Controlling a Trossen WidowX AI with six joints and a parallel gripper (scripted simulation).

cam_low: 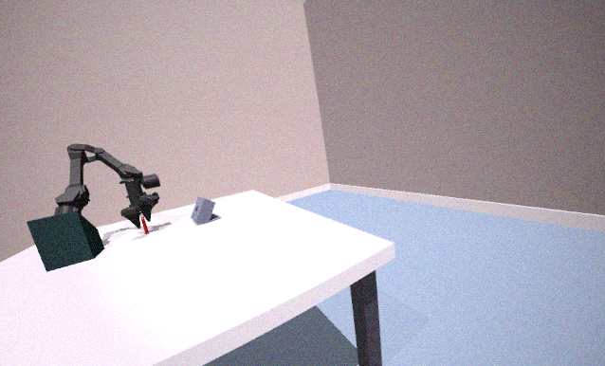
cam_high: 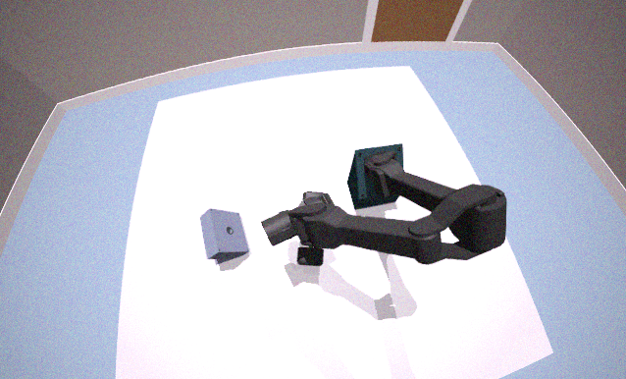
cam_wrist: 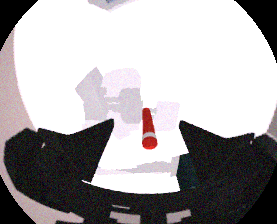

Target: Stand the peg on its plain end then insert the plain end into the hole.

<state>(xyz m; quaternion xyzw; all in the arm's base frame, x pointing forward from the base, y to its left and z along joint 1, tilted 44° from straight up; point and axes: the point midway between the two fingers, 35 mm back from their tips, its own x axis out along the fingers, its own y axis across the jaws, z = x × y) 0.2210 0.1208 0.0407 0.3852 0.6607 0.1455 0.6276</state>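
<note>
My gripper tip is now 25 cm short of the grey sloped panel, 7 cm to the left of it and 1 cm below it. Round my gripper tip: red peg (2 cm above).
</note>
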